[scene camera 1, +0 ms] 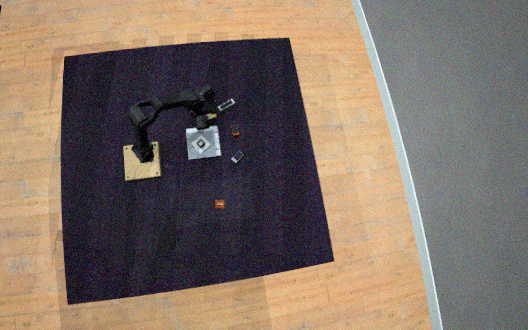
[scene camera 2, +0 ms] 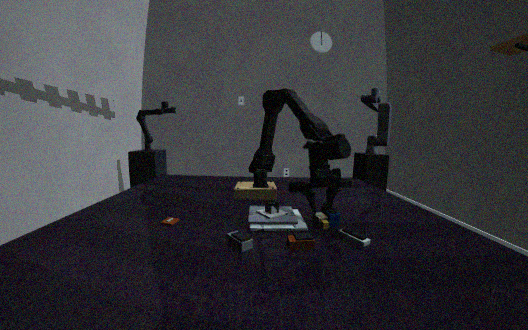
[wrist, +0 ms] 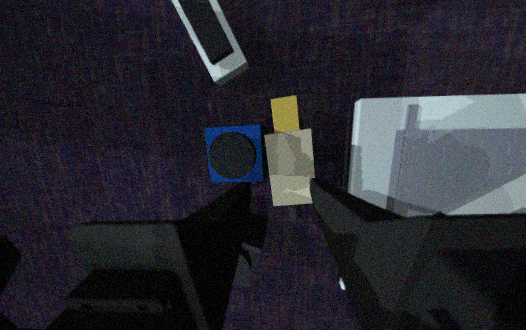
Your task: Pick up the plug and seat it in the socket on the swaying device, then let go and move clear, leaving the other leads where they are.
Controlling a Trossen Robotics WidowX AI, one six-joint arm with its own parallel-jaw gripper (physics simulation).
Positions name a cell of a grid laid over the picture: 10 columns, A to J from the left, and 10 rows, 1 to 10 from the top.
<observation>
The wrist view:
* my gripper: F6
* plug: F5, touched by my gripper
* blue block: E5, touched by my gripper
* device: I6
</observation>
